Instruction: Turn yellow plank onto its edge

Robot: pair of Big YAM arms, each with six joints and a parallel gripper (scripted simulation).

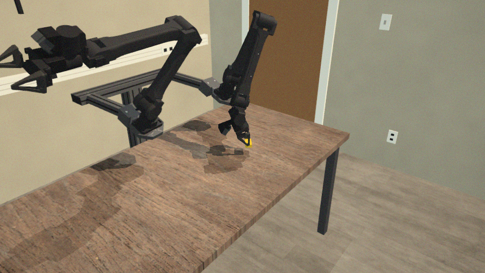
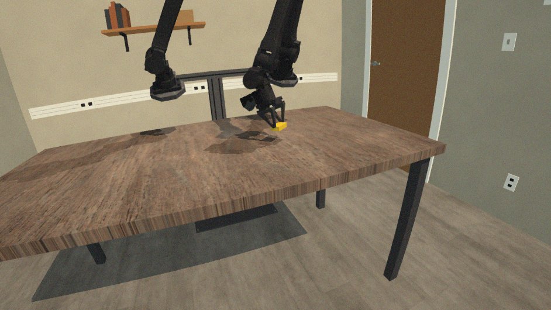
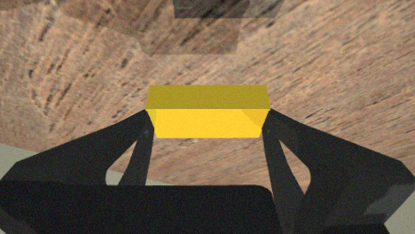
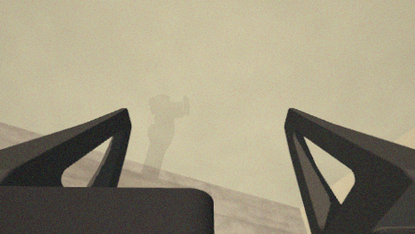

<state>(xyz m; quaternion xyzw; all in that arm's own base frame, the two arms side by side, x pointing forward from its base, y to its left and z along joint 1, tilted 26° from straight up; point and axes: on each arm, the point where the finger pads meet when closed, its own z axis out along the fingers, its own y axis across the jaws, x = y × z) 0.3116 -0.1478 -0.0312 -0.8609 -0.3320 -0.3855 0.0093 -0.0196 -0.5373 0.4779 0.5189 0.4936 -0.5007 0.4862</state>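
Right now the yellow plank is 1 cm below my left hand.
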